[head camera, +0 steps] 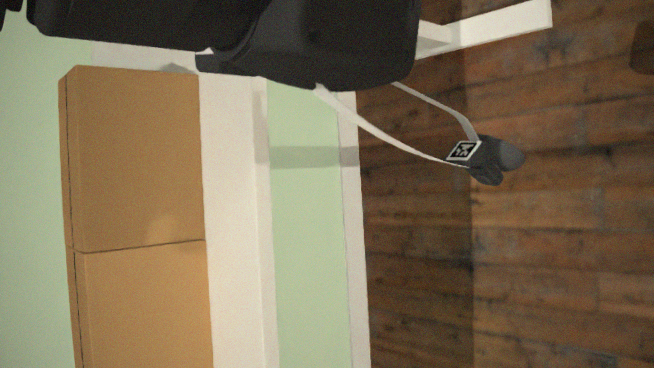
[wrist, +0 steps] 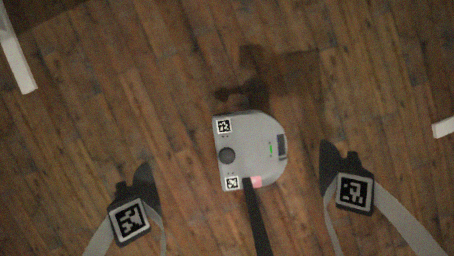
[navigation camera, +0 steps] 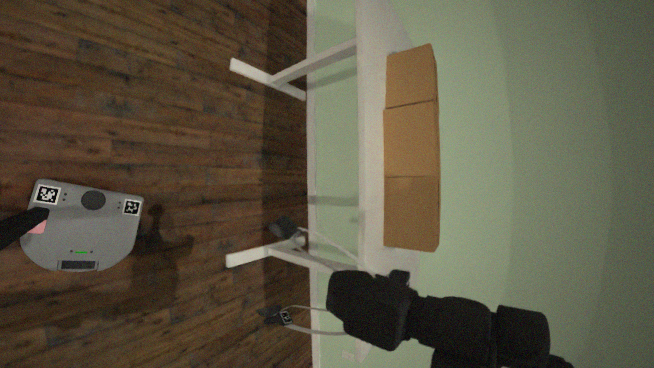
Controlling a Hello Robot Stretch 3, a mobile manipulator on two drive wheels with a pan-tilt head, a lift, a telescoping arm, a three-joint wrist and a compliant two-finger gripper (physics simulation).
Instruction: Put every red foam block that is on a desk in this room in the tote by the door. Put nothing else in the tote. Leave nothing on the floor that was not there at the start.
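Where they show: gripper, fingertip midpoint: (head camera: pixel 523 63) (wrist: pixel 236 170) (navigation camera: pixel 267 266); robot's base at its link origin: (wrist: pixel 227 146) (navigation camera: pixel 93 199).
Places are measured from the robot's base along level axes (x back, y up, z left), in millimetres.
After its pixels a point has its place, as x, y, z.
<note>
My gripper (head camera: pixel 500 167) (navigation camera: pixel 272 270) @[22, 967, -223] (wrist: pixel 236 170) @[22, 967, -223] is open, its two fingers wide apart with no object between them. It points down in front of the long side of a white desk (head camera: pixel 230 200) @[-174, 950, -633] (navigation camera: pixel 372 150) @[-312, 950, -587], with its fingertips out past the desk edge over the floor. In the navigation view, a row of brown cardboard boxes (navigation camera: pixel 412 140) @[-371, 1057, -672] stands along the desk top by the wall. Two of the boxes show in the head view, one nearer my wrist (head camera: pixel 135 150) and one below it (head camera: pixel 145 300) @[-325, 1051, -682]. No red foam block and no tote show in these views.
My grey base (navigation camera: pixel 100 235) @[123, 160, -47] (wrist: pixel 255 135) @[130, 160, -71] stands on the wooden floor (head camera: pixel 550 250) @[-368, 0, -589] (navigation camera: pixel 175 125) @[-440, 0, -242] with the dark mast (wrist: pixel 256 220) @[65, 503, 116] rising from it. White desk feet (head camera: pixel 505 22) @[229, 26, -816] (navigation camera: pixel 247 256) @[226, 25, -833] (wrist: pixel 20 67) @[-970, 26, -546] reach out over the floor. A pale green wall (navigation camera: pixel 475 150) @[-559, 1258, -1298] is behind the desk.
</note>
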